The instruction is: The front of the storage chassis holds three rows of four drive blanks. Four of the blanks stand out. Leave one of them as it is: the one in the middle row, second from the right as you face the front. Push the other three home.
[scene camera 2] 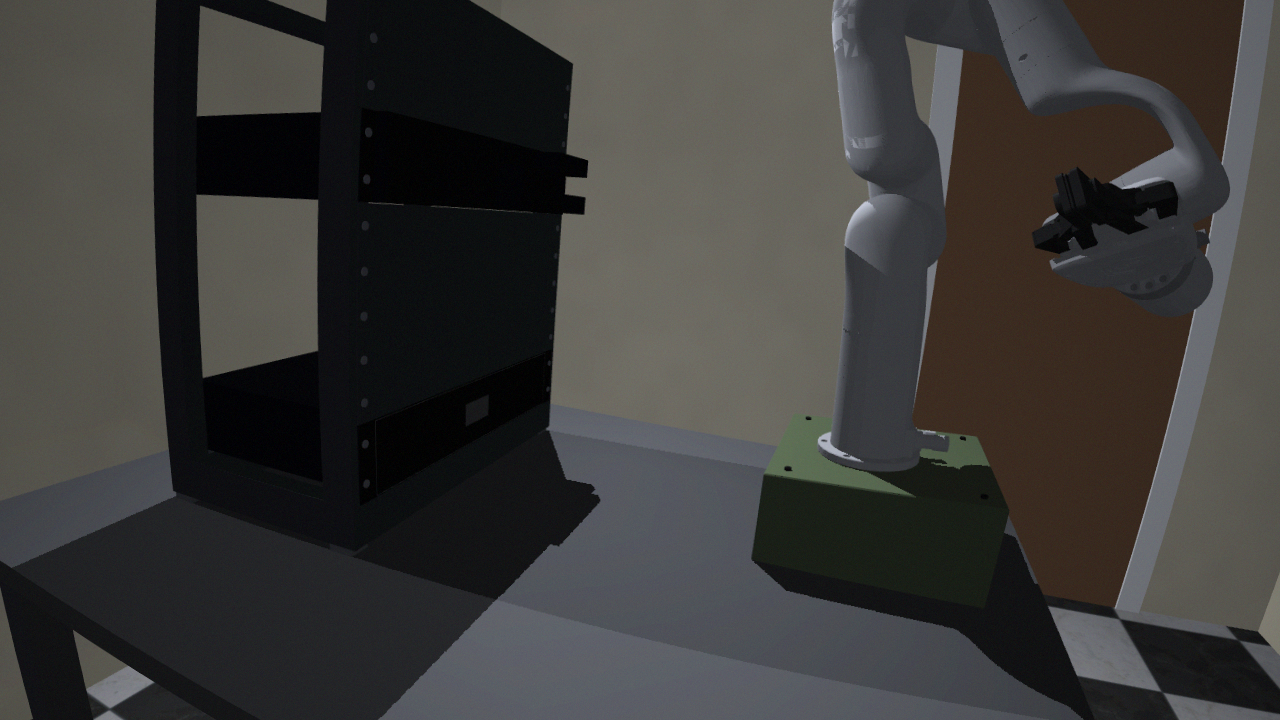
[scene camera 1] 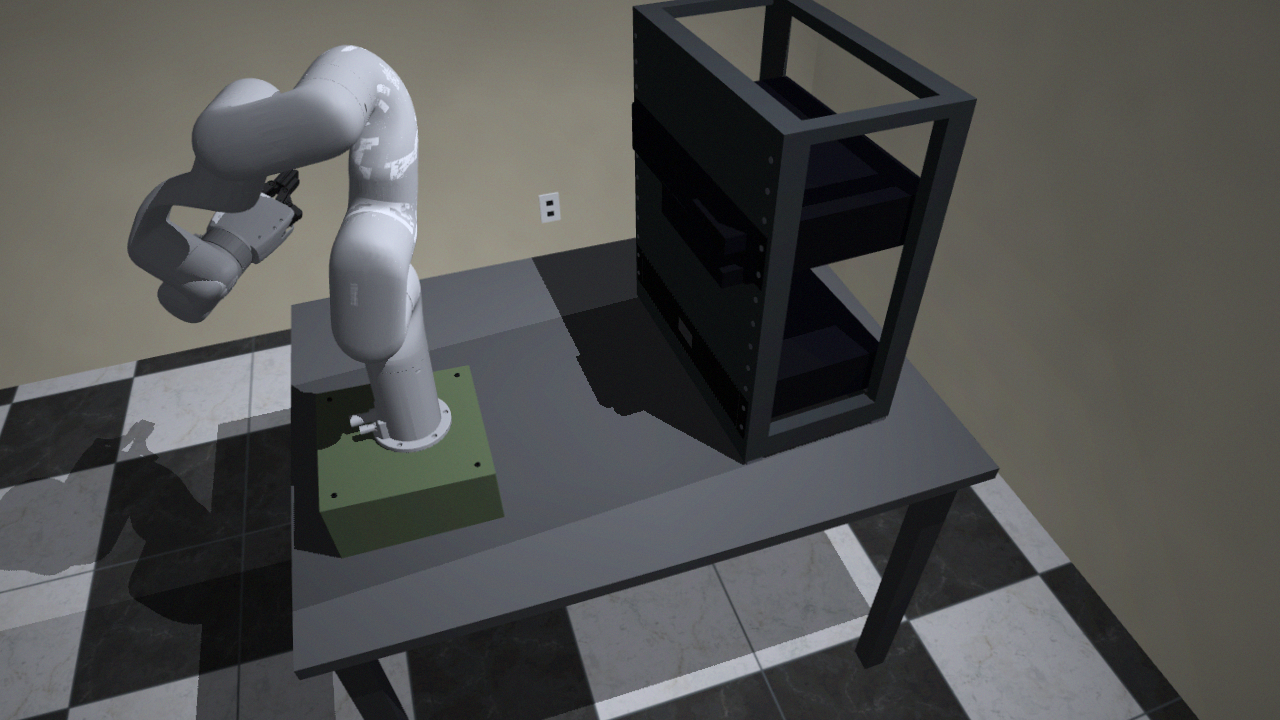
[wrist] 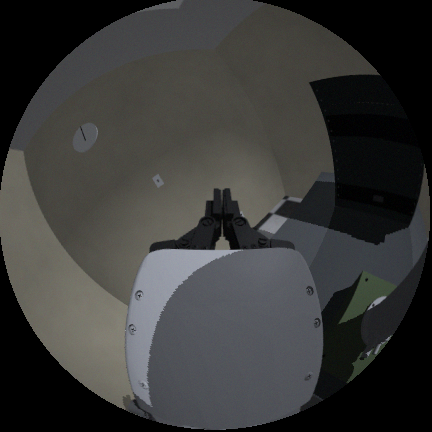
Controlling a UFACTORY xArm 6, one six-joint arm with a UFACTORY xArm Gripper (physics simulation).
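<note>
The storage chassis is a dark band across the upper part of the rack front. Dark blanks stand out from it towards its right end: an upper block and a lower block show. The front is too dark to tell each blank or its row and column; in the wrist view no single blank can be made out. My gripper is shut and empty. It is raised beyond the arm's base, far from the chassis and not pointed at it.
The open-frame rack stands on the grey table. A lower dark unit with a pale label sits near its foot. The arm stands on a green block. Walls surround the table.
</note>
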